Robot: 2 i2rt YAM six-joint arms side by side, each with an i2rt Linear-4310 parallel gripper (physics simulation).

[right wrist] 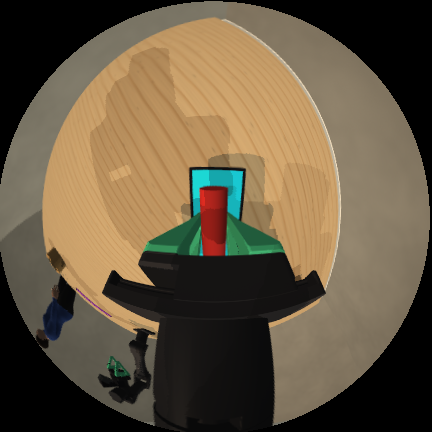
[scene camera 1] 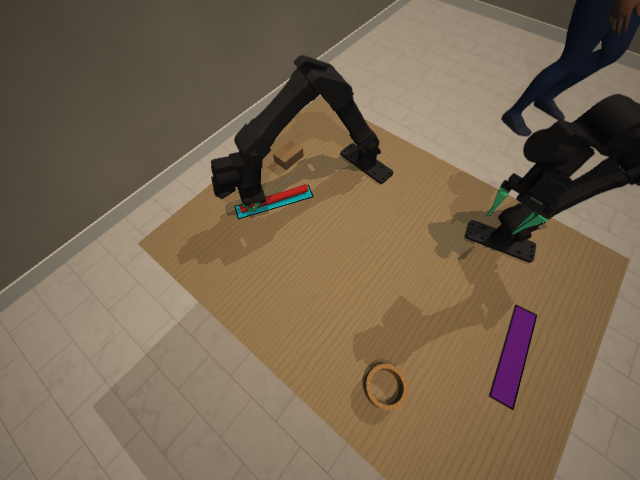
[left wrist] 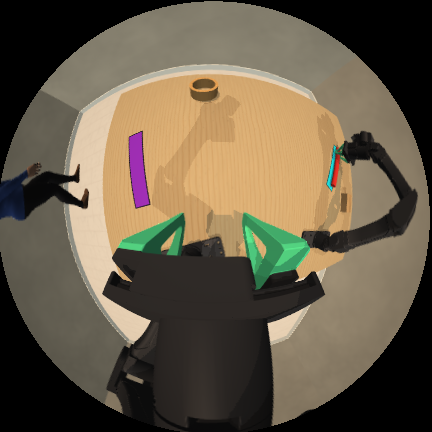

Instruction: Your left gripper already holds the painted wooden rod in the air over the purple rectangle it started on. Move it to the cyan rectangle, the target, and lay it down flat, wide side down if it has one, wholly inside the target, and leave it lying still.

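Frame: origin at the left arm's base, x ahead, y left, z up, level; metres.
Seen in the pictures: left gripper, fingertip midpoint: (right wrist: 113, 358) (scene camera 1: 499, 224) (left wrist: 213, 217); right gripper, fingertip midpoint: (right wrist: 213, 216) (scene camera 1: 251, 208) (left wrist: 335, 153); left arm's base, origin of the base link: (right wrist: 143, 330) (scene camera 1: 499, 241) (left wrist: 191, 253); right arm's base, origin of the base link: (scene camera 1: 366, 163) (left wrist: 315, 238).
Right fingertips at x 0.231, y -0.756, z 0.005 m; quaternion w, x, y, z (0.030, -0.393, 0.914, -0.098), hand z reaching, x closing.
Observation:
Pixels of each thing's top centre, then the offset from my right fingertips to it. "spot": a spot on its surface instead.
- red rod, middle of its top: (right wrist: 214, 287) (scene camera 1: 273, 195) (left wrist: 338, 164) 0.060 m back, 0.056 m left, 0.028 m up
- purple rectangle, surface spot: (scene camera 1: 513, 356) (left wrist: 136, 163) spot: 0.095 m ahead, 0.848 m left, 0.004 m down
- small wooden block, middle of its top: (scene camera 1: 288, 151) (left wrist: 348, 202) 0.246 m back, 0.006 m left, 0.035 m up
- wooden ring, middle of its top: (scene camera 1: 387, 386) (left wrist: 203, 83) (right wrist: 52, 263) 0.305 m ahead, 0.572 m left, 0.045 m up
A red rod (scene camera 1: 287, 194) (left wrist: 335, 170) (right wrist: 214, 225) lies lengthwise over the cyan rectangle (scene camera 1: 285, 202) (left wrist: 331, 172) (right wrist: 200, 181). It looks level and low; whether it touches the table I cannot tell. In scene camera 1 it runs nearer the rectangle's upper long edge; in the right wrist view cyan shows on both sides of its near end. My right gripper (scene camera 1: 252, 207) (right wrist: 213, 216) is shut on the rod near one end. My left gripper (scene camera 1: 500, 224) (left wrist: 213, 217) is open and empty, high above the table by its own base. The purple rectangle (scene camera 1: 513, 356) (left wrist: 139, 170) is bare.
A small wooden block (scene camera 1: 288, 155) (left wrist: 343, 202) stands near the right arm, behind the cyan rectangle. A wooden ring (scene camera 1: 368, 387) (left wrist: 204, 95) rests near the table's front edge in scene camera 1. A person (scene camera 1: 584, 62) (left wrist: 55, 177) stands beyond the table.

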